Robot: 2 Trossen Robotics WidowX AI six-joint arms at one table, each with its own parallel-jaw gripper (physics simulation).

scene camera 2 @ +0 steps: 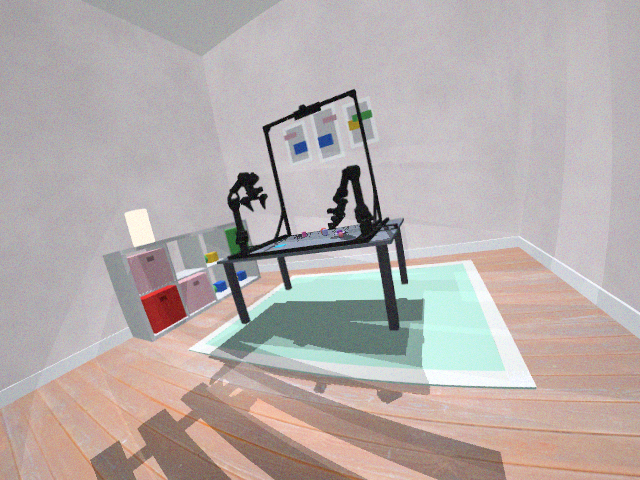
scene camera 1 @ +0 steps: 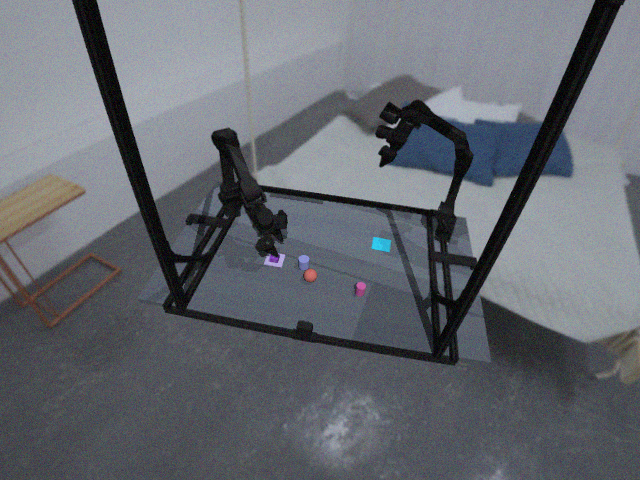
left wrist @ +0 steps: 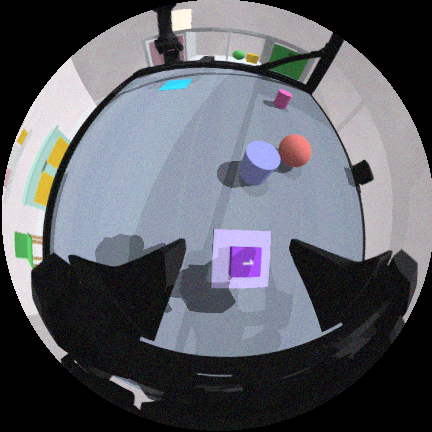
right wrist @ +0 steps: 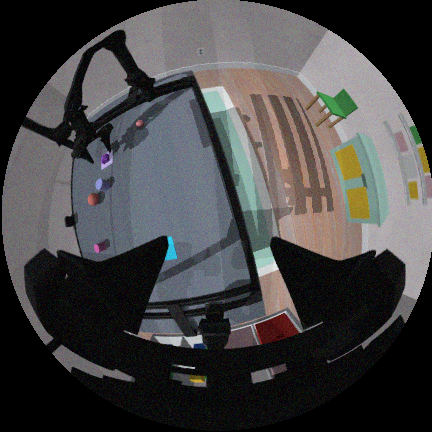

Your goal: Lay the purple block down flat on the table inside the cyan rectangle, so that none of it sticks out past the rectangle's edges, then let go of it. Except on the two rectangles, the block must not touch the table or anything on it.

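Frame: origin at the left arm's base, x up, y back, z right, level; millimetres.
Seen in the pictures: left gripper, fingertip midpoint: [scene camera 2: 335, 227] [scene camera 1: 280, 248] [left wrist: 239, 244] [right wrist: 101, 157]; right gripper, fingertip midpoint: [scene camera 2: 259, 210] [scene camera 1: 384, 161] [right wrist: 220, 241]; left arm's base at its link origin: [scene camera 2: 367, 231] [scene camera 1: 231, 209] [right wrist: 149, 93]; right arm's base at its link origin: [scene camera 2: 244, 250] [scene camera 1: 443, 235] [left wrist: 172, 62] [right wrist: 214, 310].
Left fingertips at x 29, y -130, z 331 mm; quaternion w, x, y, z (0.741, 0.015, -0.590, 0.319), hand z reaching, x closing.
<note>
Pixels of each thing's top centre, then the offset from my left fingertips to it. "spot": a spot on its surface instead.
- purple block at its top centre: [left wrist: 246, 262] [scene camera 1: 274, 256] [right wrist: 103, 157] dy +24, dx -28, dz +4 mm
- cyan rectangle at a spot on its surface: [right wrist: 171, 249] [scene camera 1: 383, 240] spot: dy -437, dx -47, dz +39 mm
- periwinkle cylinder at its top centre: [left wrist: 263, 153] [scene camera 1: 303, 258] [right wrist: 98, 183] dy -72, dx -6, dz +73 mm
- red ball at its top centre: [left wrist: 303, 139] [scene camera 1: 310, 270] [right wrist: 88, 198] dy -72, dx +2, dz +144 mm
- pink cylinder at its top centre: [left wrist: 285, 92] [scene camera 1: 361, 285] [right wrist: 96, 247] dy -221, dx -7, dz +260 mm
- reddish ball at its top centre: [right wrist: 137, 121] dy -5, dx -14, dz -193 mm
The purple block [scene camera 1: 273, 258] [left wrist: 245, 261] [right wrist: 105, 159] rests on the lavender rectangle [left wrist: 222, 237] [scene camera 1: 279, 262], inside its edges, with a 1 on its upper face. My left gripper [left wrist: 239, 244] [scene camera 1: 279, 249] is open and empty above the block, pointing down; in the left wrist view the block shows between the fingers, slightly nearer the palm than the tips. The cyan rectangle [scene camera 1: 381, 244] [left wrist: 175, 85] [right wrist: 171, 249] lies bare toward the right arm's side. My right gripper [right wrist: 220, 241] [scene camera 2: 258, 208] is open and empty, high above the table; its finger partly hides the cyan rectangle in the right wrist view.
A periwinkle cylinder [scene camera 1: 303, 262] [left wrist: 259, 162] and a red ball [scene camera 1: 310, 275] [left wrist: 295, 150] stand close beside the lavender rectangle. A pink cylinder [scene camera 1: 360, 289] [left wrist: 283, 99] stands farther off. Another reddish ball [right wrist: 140, 123] lies near the left arm's base. A black frame borders the table.
</note>
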